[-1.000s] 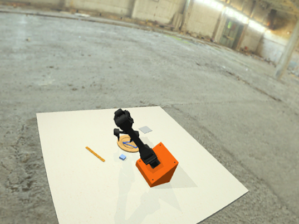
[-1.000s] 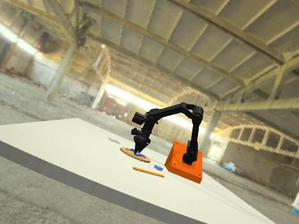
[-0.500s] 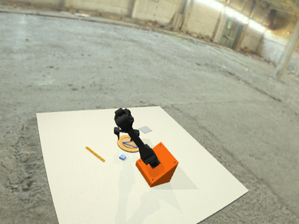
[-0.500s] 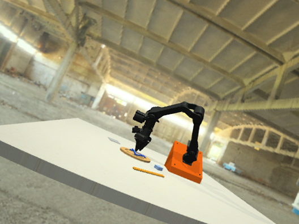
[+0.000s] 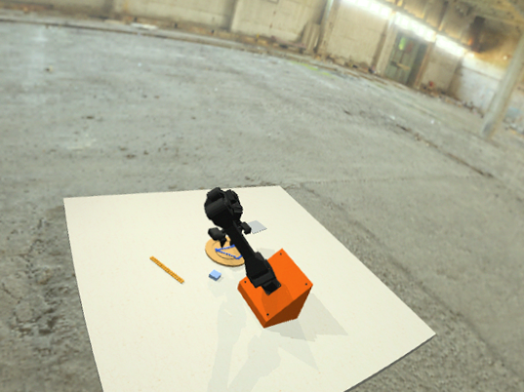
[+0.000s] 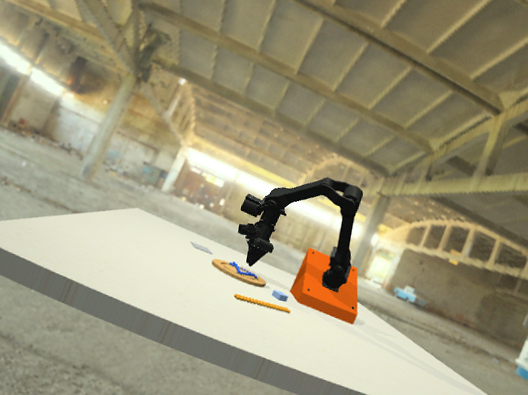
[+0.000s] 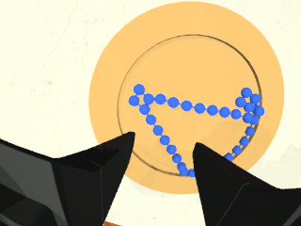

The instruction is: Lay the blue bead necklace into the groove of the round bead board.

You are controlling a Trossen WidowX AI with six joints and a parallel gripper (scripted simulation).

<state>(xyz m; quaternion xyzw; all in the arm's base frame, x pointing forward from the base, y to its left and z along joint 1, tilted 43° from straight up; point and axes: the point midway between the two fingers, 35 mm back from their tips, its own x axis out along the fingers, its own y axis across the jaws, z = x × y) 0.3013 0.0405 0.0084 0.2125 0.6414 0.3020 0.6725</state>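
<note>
The round tan bead board lies 40 mm below my gripper tip, 20 mm to the right of it and 20 mm ahead of it. The rest, counted from my gripper tip: flat grey tile: 250 mm to the right, 180 mm ahead, 50 mm below; then small light-blue block: 120 mm behind, 100 mm to the left, 40 mm below.
</note>
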